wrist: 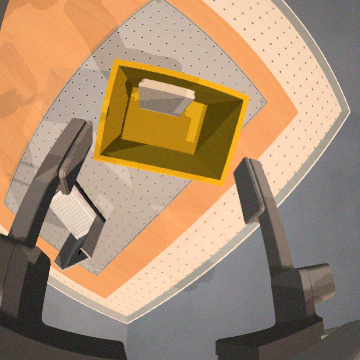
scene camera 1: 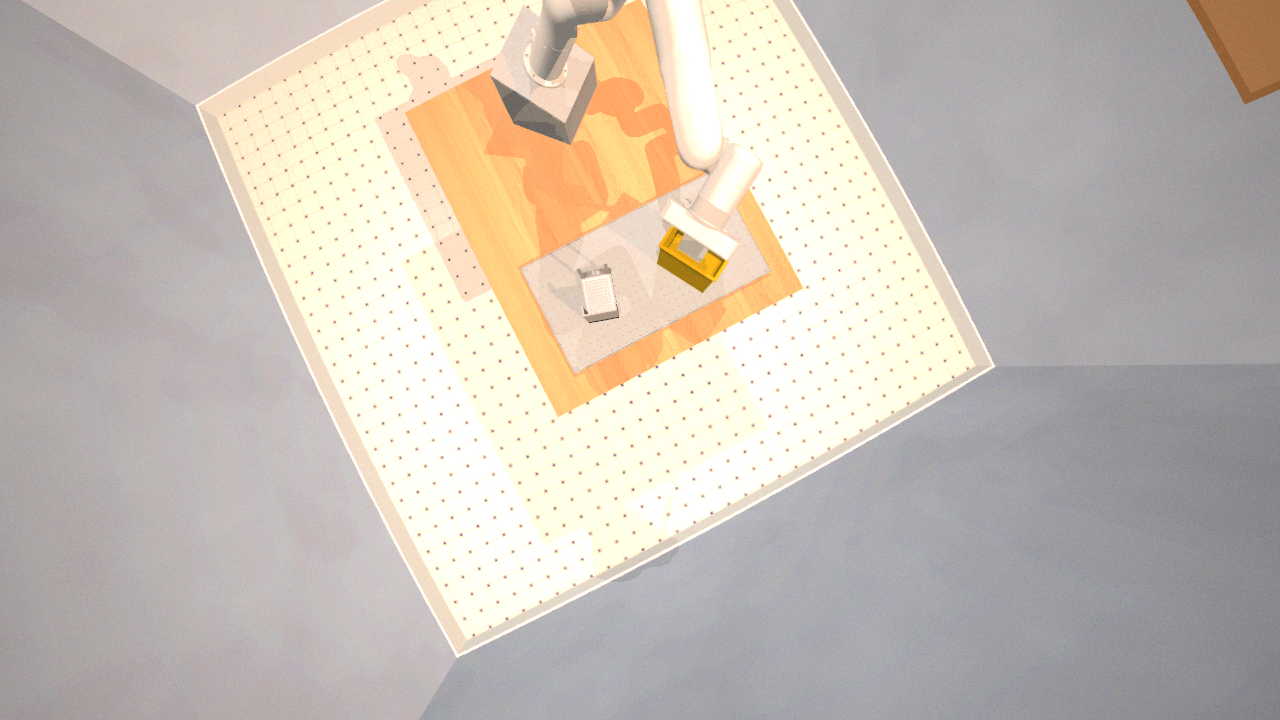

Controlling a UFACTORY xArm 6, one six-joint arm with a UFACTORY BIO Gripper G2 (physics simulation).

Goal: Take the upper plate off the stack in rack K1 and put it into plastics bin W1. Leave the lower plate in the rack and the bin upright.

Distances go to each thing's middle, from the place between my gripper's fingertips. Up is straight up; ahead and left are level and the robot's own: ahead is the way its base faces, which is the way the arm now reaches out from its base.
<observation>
The yellow bin W1 [scene camera 1: 699, 275] is 200 mm below my hand and 20 mm to the left of it.
</observation>
